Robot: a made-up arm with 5 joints.
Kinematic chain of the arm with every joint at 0, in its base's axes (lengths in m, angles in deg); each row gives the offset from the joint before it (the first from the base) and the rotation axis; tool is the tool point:
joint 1: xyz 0 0 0.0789 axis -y
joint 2: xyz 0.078 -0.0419 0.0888 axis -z
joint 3: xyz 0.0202 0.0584 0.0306 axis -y
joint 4: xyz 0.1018 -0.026 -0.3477 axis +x
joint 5: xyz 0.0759 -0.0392 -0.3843 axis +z
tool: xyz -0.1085 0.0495 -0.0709
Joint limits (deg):
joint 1: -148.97..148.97
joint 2: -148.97..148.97
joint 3: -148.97..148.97
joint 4: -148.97..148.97
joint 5: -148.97..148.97
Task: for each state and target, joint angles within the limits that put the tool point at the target. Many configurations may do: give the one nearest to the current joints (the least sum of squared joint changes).
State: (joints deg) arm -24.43 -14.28 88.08 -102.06 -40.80
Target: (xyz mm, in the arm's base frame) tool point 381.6 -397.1 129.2
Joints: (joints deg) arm -27.61 -8.08 85.37 -122.50 -33.74
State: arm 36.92 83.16 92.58 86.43 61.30
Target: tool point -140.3 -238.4 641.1
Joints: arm 81.52 92.08 100.29 123.52 52.25
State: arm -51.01 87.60 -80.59 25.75 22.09
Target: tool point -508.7 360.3 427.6
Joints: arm -20.42 30.53 -96.36 3.42 33.04
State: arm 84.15 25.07 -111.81 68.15 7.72
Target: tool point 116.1 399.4 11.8
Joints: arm 125.17 -9.44 -62.06 102.66 -16.19
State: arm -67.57 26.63 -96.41 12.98 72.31
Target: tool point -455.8 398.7 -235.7
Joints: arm -37.58 47.96 -46.42 26.68 82.64
